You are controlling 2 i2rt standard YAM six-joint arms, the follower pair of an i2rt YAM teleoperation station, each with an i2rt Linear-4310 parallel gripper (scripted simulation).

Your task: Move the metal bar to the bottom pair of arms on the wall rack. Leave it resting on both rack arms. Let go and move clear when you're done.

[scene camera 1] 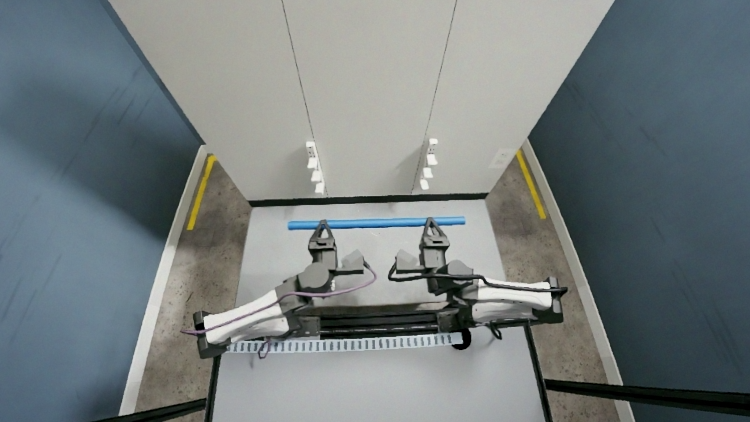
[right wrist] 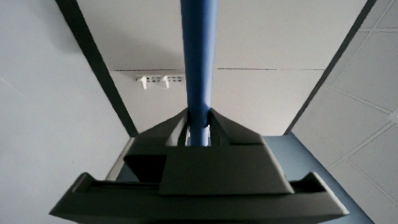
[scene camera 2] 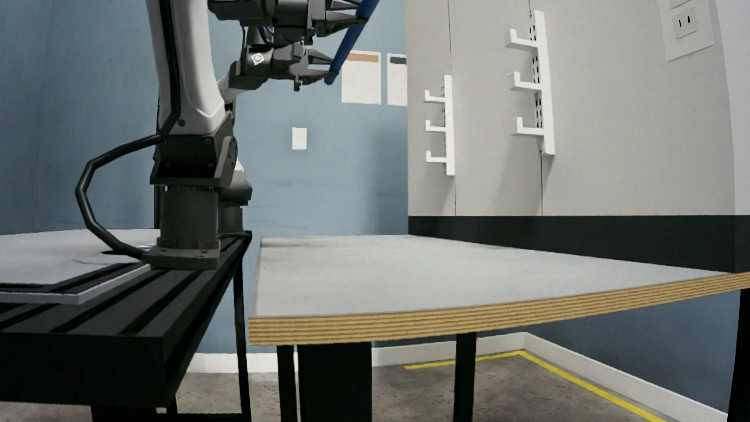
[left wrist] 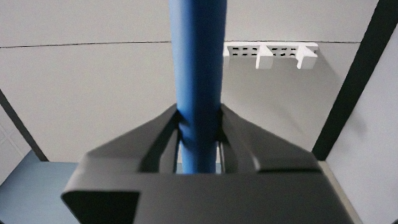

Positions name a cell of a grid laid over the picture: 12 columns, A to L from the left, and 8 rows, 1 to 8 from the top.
Scene:
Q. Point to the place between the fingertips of my right gripper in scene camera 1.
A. G5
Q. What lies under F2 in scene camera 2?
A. My left gripper.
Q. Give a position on a wall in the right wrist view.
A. H4

